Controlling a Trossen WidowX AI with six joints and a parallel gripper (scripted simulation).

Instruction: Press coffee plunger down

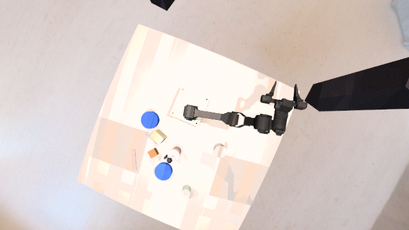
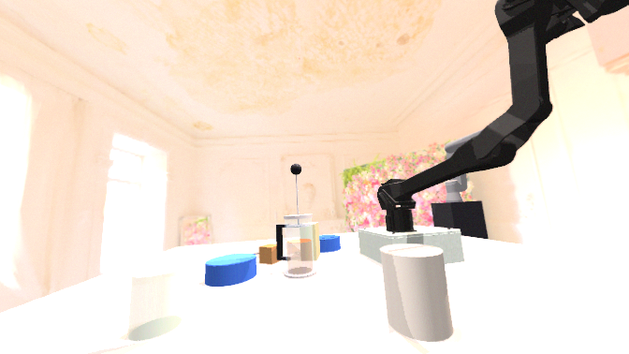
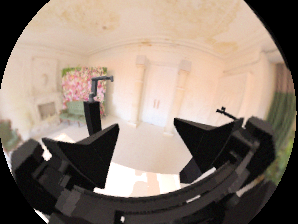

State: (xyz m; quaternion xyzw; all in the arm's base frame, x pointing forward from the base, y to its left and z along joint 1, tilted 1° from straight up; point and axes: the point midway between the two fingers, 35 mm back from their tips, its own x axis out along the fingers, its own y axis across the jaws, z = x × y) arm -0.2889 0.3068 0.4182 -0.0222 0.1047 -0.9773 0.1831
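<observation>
Now: gripper tip 62 cm short of the glass coffee press, 37 cm above it and 26 cm to the left of it. From my gripper tip the other things lie so: orange block 71 cm ahead, 48 cm below, 38 cm to the right; then white cylinder 45 cm below, 44 cm ahead, 1 cm to the right; then pale yellow block 58 cm ahead, 45 cm below, 40 cm to the right.
</observation>
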